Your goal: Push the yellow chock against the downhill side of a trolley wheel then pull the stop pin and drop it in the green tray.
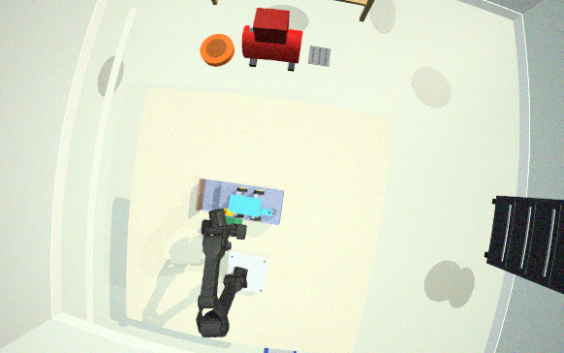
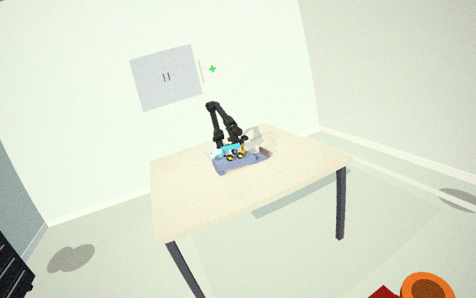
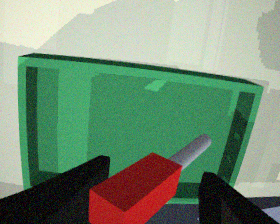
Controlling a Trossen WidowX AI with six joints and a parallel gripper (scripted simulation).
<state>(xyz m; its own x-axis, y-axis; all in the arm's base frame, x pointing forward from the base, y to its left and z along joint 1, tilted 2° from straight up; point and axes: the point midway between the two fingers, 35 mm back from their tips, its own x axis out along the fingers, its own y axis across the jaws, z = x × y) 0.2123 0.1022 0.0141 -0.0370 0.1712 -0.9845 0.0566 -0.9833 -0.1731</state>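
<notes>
Right now the stop pin is 1 cm to the left of my gripper tip. Round my gripper tip: lavender ramp 13 cm ahead, 9 cm to the right; then green tray 5 cm below, 1 cm to the right; then yellow chock 7 cm ahead, 4 cm above, 1 cm to the right.
</notes>
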